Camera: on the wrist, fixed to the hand. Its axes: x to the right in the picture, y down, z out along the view.
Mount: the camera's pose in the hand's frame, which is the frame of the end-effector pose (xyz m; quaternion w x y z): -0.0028 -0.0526 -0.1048 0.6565 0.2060 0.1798 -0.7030
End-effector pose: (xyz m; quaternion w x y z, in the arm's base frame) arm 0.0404 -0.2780 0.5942 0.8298 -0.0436 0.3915 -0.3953
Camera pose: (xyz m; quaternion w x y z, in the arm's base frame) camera -0.0651 -0.2872 0.5437 0.2055 -0.0618 0.2941 -0.9314
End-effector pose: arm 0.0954 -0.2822 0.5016 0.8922 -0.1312 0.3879 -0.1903
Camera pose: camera 0.0034 -0.3370 0.4538 0.4093 -0.1408 0.2837 -0.8557
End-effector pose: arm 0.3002 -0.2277 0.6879 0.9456 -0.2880 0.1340 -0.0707
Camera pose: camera 0.2637 -0.3256 0.6345 0.6063 -0.0758 0.0410 -0.7905
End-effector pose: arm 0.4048 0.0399 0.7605 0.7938 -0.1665 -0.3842 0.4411
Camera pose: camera 0.5133 0.0162 0.7229 0.9346 0.2450 -0.1357 -0.2193
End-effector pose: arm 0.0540 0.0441 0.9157 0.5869 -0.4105 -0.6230 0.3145
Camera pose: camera 0.1501 0.0077 0.9722 0.8030 0.2328 -0.5273 -0.1516
